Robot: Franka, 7 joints.
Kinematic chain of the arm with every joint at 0, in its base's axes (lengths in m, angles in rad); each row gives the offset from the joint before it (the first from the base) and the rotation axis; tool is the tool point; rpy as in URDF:
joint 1: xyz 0 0 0.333 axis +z
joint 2: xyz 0 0 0 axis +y
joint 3: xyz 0 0 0.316 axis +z
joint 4: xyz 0.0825 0 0 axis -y
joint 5: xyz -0.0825 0 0.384 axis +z
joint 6: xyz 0 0 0 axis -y
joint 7: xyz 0.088 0 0 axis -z
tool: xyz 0 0 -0.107 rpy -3.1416 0 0
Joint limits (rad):
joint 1: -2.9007..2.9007
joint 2: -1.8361..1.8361
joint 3: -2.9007..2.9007
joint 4: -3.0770..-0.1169
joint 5: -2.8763..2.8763
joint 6: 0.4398..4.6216
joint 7: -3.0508..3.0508
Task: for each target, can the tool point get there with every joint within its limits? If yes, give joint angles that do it. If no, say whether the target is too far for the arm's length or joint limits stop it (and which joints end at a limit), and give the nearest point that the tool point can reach.
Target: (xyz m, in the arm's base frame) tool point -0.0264 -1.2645 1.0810
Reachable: no: too far | nearest point -0.0154 -0.7383 0.7697 | short by 0.612 m
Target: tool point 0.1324 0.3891 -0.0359
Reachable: yes | joints 1.8501 1.0174 -0.4682 -2.0794 0.2328 2.0559 1.7285
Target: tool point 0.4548 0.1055 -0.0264
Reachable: yes | joints -0.8248 1.3582 0.7480 -2.2487 -0.2632 3.2276 0.0564
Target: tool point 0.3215 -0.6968 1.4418
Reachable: no: too far | nearest point 0.2045 -0.4433 1.0384 | short by 0.491 m
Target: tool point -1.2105 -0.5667 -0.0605
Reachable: no: too far | nearest point -0.7453 -0.3489 0.0907 | short by 0.535 m
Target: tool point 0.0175 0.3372 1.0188
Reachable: yes | joints 0.5102 -0.3023 0.4283 -1.0354 -1.8544 3.3480 -2.3764
